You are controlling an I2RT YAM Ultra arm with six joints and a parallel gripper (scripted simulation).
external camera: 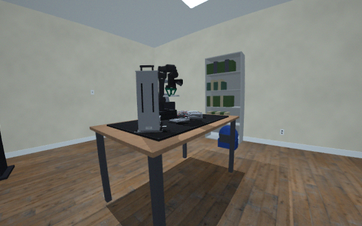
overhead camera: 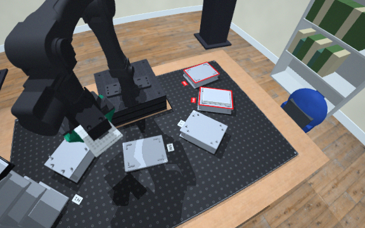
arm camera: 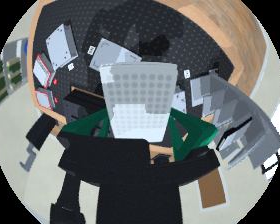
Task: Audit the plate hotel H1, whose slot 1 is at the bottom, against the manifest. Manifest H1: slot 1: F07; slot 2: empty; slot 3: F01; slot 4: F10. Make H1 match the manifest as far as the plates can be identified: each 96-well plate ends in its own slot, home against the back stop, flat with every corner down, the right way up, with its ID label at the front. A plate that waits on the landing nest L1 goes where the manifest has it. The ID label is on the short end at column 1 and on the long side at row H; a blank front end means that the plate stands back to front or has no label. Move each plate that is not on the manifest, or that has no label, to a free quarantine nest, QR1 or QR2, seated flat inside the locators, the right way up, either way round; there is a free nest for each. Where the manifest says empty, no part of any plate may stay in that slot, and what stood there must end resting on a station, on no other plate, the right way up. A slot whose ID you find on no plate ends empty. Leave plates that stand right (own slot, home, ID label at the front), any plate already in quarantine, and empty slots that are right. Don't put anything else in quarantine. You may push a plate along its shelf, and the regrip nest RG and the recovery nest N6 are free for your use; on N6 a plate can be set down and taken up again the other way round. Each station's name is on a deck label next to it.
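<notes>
Right now my hand is 1 cm short of the N6 label, 21 cm to the right of it and 24 cm above it. Also, from my hand: plate hotel H1: 13 cm ahead, 33 cm to the right, 5 cm below; H1 deck label: 9 cm ahead, 17 cm to the right, 24 cm below; red-framed quarantine nest: 34 cm behind, 51 cm to the left, 21 cm below.
</notes>
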